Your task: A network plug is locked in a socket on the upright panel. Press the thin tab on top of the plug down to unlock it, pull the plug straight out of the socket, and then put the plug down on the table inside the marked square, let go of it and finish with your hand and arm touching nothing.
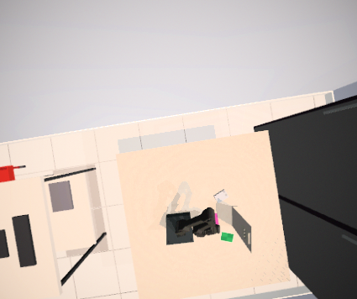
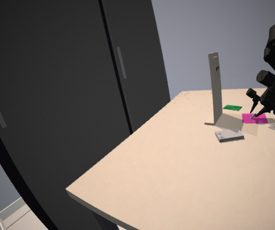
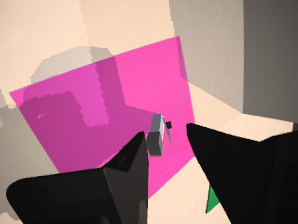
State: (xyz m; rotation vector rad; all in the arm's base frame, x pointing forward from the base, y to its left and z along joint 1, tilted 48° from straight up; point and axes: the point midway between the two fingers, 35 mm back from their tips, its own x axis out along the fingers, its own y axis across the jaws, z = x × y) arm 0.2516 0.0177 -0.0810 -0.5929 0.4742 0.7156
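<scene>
My gripper tip is right at the grey network plug. Round my gripper tip: upright grey panel: 18 cm ahead, 14 cm above; then magenta square: 2 cm below, 1 cm behind.
</scene>
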